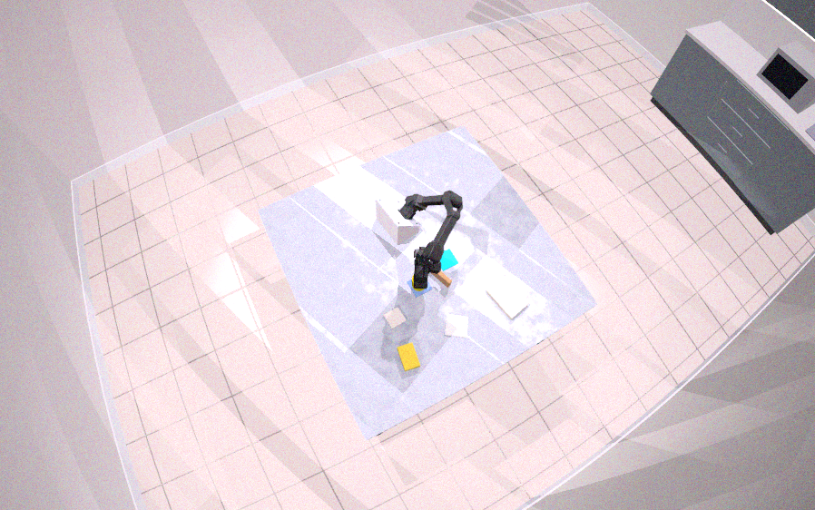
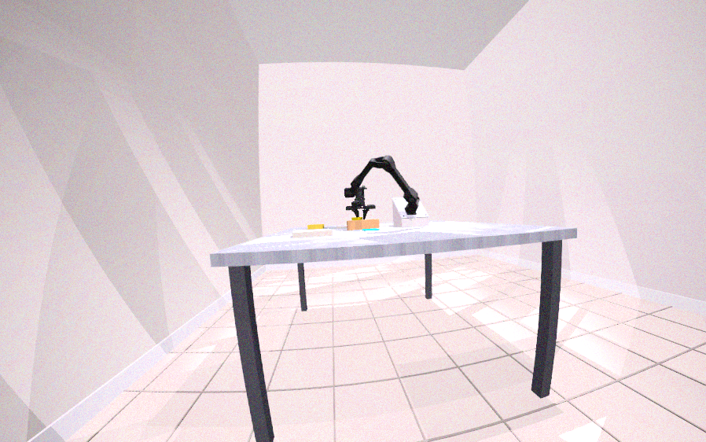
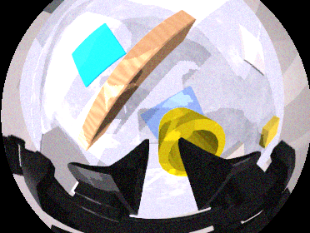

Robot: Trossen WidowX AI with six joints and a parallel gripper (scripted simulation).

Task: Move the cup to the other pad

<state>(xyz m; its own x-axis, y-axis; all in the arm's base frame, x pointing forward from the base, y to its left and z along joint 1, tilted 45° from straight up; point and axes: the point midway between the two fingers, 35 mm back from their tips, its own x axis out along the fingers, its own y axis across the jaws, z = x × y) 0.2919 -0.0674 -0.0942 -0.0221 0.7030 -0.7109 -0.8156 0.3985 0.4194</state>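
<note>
The yellow cup is 2 cm ahead of my gripper tip, 2 cm to the right of it and 1 cm below it. The rest, counted from my gripper tip: pale blue pad: 2 cm ahead, 1 cm to the right, 6 cm below; wooden bar: 1 cm ahead, 8 cm to the left, 3 cm below; cyan pad: 1 cm behind, 17 cm to the left, 6 cm below.
</note>
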